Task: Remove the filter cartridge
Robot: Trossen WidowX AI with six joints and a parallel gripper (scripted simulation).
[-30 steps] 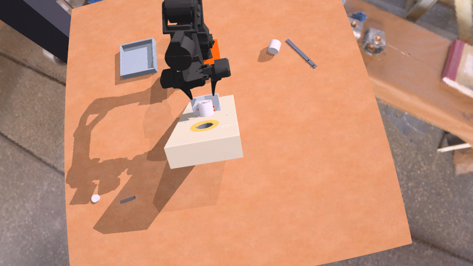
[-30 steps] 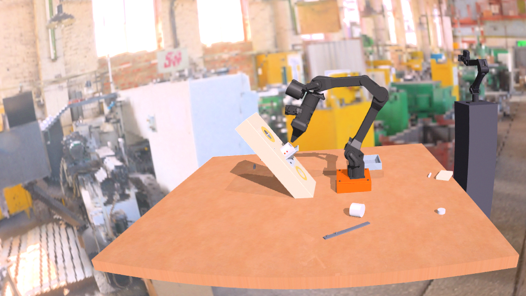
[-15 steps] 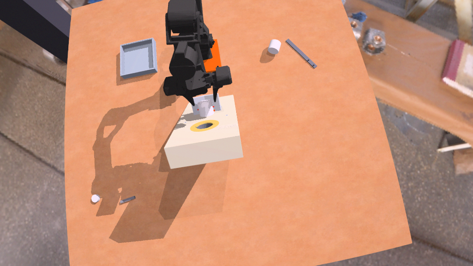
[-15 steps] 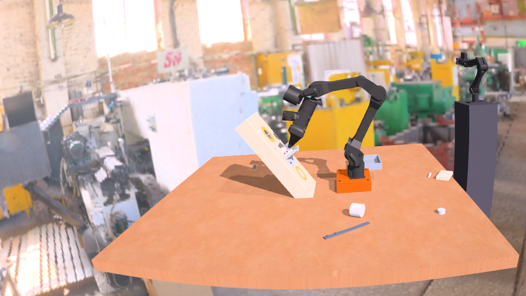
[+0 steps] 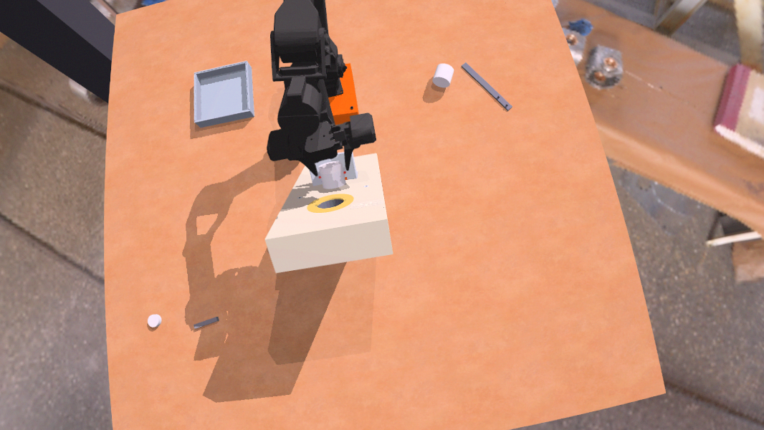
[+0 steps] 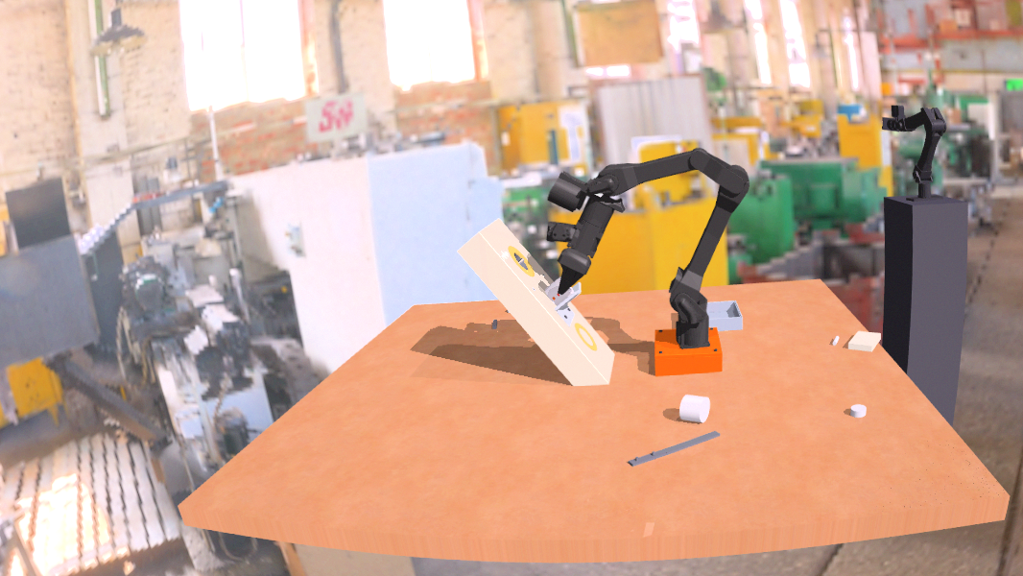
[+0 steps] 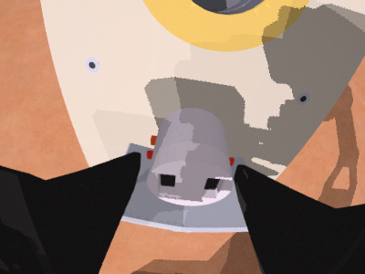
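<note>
Right now the white bracket is 1 cm behind my gripper tip and 3 cm below it. From my gripper tip the other things lie so: cream service panel: 5 cm ahead, 1 cm to the right, 2 cm below; then grey tray: 36 cm behind, 25 cm to the right, 17 cm below; then white round filter cartridge: right at my gripper tip.
</note>
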